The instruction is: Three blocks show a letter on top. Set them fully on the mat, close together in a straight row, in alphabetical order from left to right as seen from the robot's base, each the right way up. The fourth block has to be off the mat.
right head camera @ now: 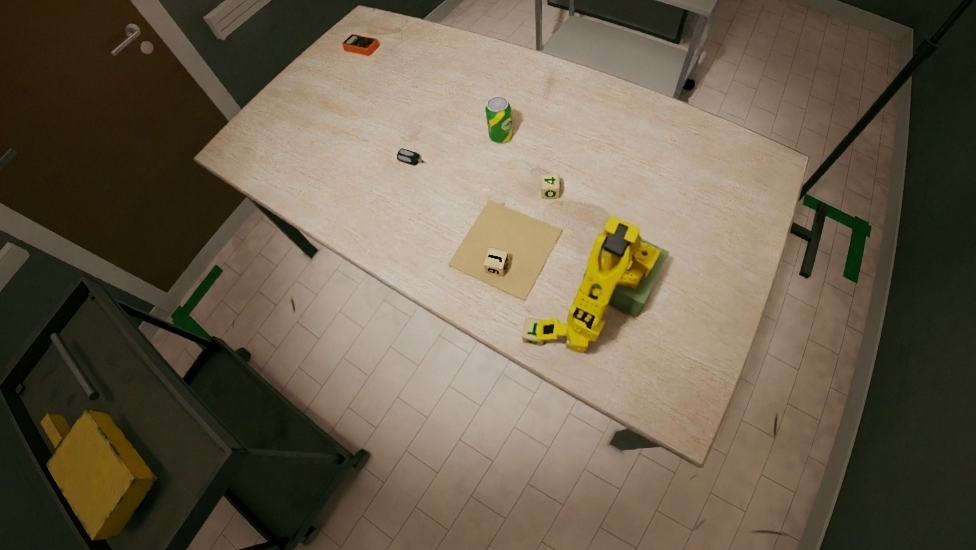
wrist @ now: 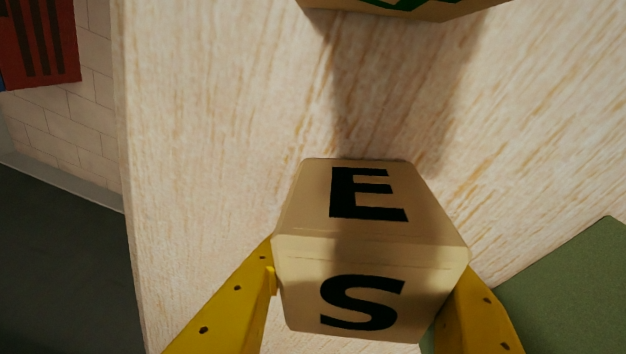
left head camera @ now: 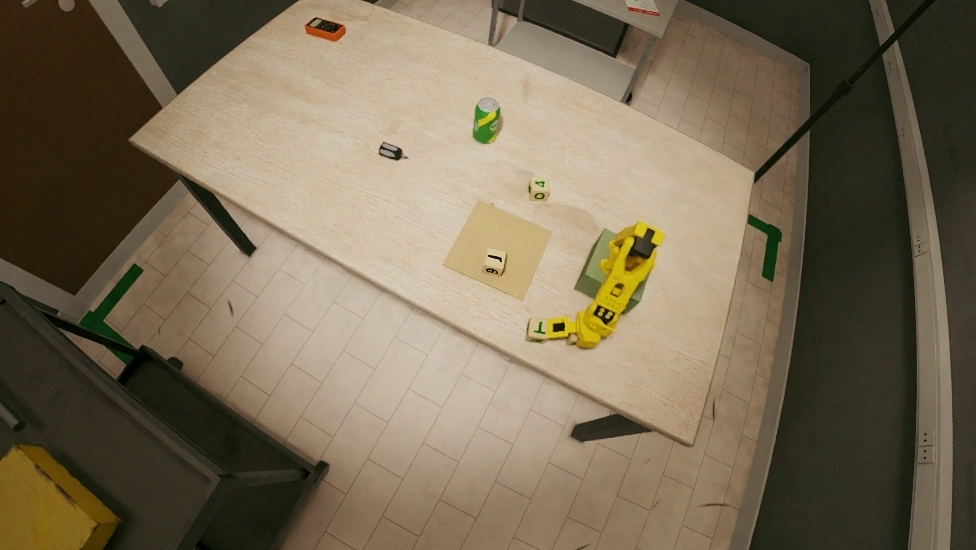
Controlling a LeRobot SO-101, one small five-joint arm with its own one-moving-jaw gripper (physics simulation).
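Frame: origin at the arm's base, x ahead, y left, z up, level; millimetres.
Where they show: end effector, tool point: point(right head camera: 575, 346) point(wrist: 290, 241) point(left head camera: 577, 343); arm's base, origin of the base link: point(right head camera: 617, 258) point(left head camera: 613, 260).
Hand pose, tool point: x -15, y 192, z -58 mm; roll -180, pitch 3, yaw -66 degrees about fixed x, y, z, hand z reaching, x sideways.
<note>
Things, the pixels of their top centre, and the offset from my tool point. "spot": a spot on its surface instead.
- cream block, middle of its top: point(wrist: 361, 308) 8 mm ahead, 21 mm right, 19 mm up
- top, surface spot: point(right head camera: 532, 331) point(left head camera: 538, 330) spot: 89 mm ahead, 24 mm left, 18 mm up
- block with black marks, middle of its top: point(right head camera: 495, 257) point(left head camera: 495, 257) 246 mm ahead, 72 mm right, 22 mm up
- tan mat, middle of its top: point(right head camera: 505, 246) point(left head camera: 499, 247) 258 mm ahead, 125 mm right, 23 mm down
- green can, middle of its top: point(right head camera: 497, 103) point(left head camera: 488, 104) 462 mm ahead, 410 mm right, 95 mm up
- grey object, middle of its top: point(left head camera: 393, 148) point(right head camera: 409, 153) 624 mm ahead, 216 mm right, 7 mm up
- orange meter, middle of its top: point(left head camera: 324, 24) point(right head camera: 358, 40) 1159 mm ahead, 544 mm right, 7 mm up
My gripper point(left head camera: 572, 338) point(wrist: 371, 254) is shut on a cream block point(wrist: 361, 239), with a jaw against each side. Its black E and S faces show in the wrist view; which is on top I cannot tell. It is off the mat and mostly hidden in the head views. A block with a green T-like mark on top point(left head camera: 536, 330) point(right head camera: 532, 331) stands beside the gripper, off the mat. A block with black marks point(left head camera: 493, 263) point(right head camera: 496, 262) stands on the tan mat point(left head camera: 502, 222) point(right head camera: 508, 222). A block with green 4 and 0 point(left head camera: 538, 189) point(right head camera: 549, 186) is off the mat.
A green can point(left head camera: 486, 121) point(right head camera: 499, 121) stands farther along the table, with a small black and grey object point(left head camera: 391, 150) point(right head camera: 409, 157) and an orange meter point(left head camera: 325, 28) point(right head camera: 360, 44). The table's long edge runs close by the held block.
</note>
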